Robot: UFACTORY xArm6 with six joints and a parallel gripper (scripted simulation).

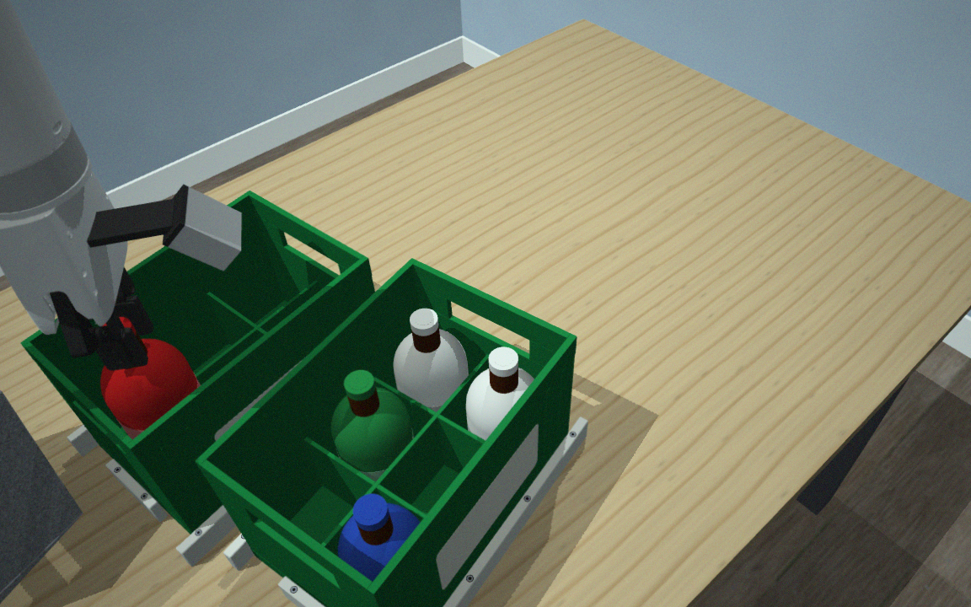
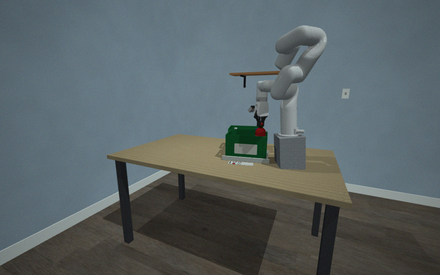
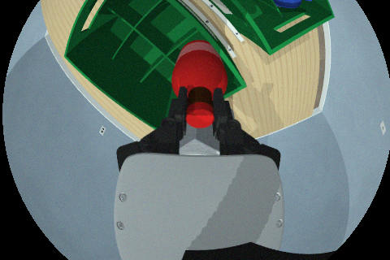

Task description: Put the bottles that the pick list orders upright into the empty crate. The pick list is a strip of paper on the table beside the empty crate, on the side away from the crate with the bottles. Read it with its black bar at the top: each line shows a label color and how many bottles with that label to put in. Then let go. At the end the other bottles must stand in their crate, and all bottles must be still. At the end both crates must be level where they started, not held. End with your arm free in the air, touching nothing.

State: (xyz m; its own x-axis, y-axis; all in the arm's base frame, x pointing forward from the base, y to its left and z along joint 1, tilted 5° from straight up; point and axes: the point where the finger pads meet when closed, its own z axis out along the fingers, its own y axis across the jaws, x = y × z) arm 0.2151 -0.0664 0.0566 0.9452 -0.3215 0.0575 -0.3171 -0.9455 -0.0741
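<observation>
Now: the red-label bottle 70 mm below my hand. Round my hand: blue bottle: 120 mm ahead, 200 mm to the right, 150 mm below; pick list: 30 mm ahead, 220 mm to the left, 240 mm below; green bottle: 160 mm ahead, 80 mm to the right, 150 mm below.
</observation>
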